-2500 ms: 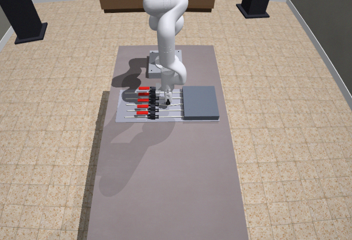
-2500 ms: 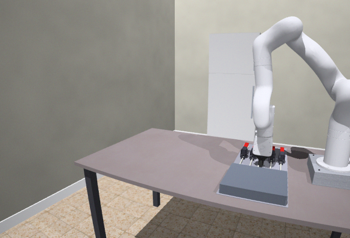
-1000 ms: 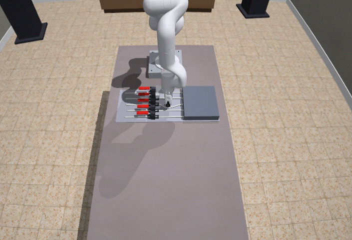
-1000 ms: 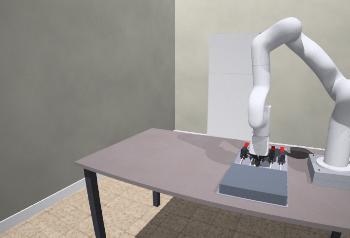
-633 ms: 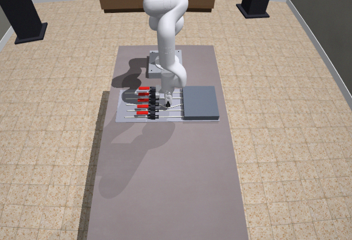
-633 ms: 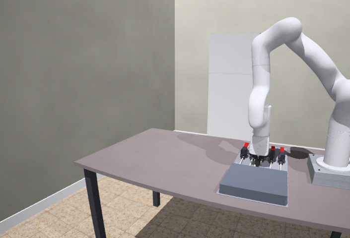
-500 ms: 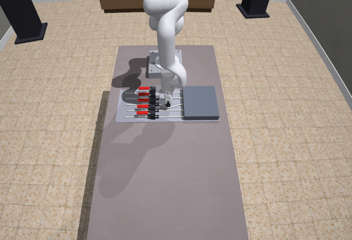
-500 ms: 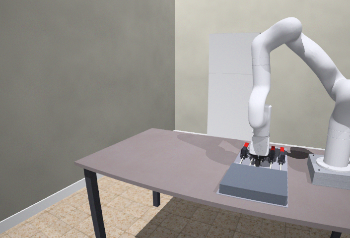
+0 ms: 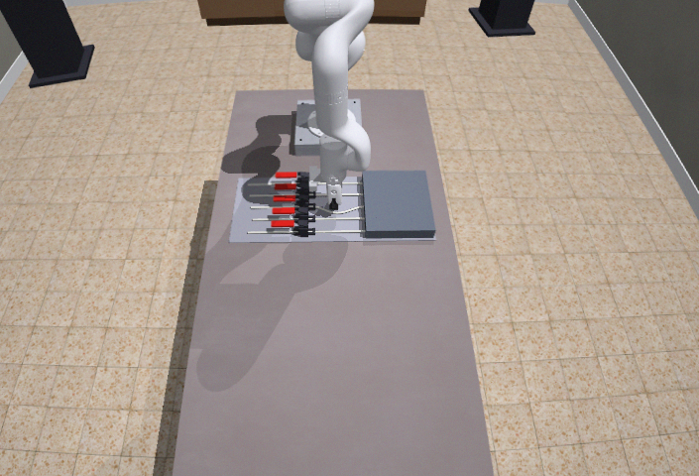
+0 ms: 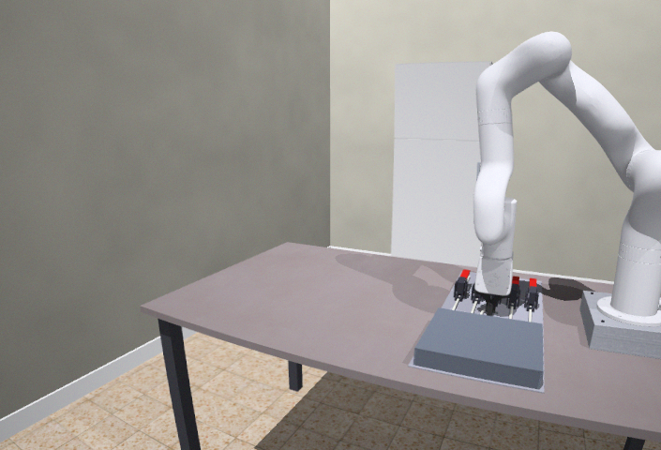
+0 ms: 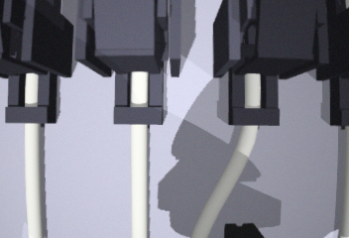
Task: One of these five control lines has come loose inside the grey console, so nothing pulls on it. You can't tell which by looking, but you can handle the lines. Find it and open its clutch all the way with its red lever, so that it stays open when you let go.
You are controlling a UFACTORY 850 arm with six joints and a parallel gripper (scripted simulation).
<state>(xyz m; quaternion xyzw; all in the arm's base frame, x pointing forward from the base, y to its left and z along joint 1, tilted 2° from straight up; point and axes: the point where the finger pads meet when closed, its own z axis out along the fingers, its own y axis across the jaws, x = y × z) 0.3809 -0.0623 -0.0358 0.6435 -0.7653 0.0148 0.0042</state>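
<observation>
The pale base plate is 50 mm behind my hand, 250 mm to the right of it and 20 mm below it.
</observation>
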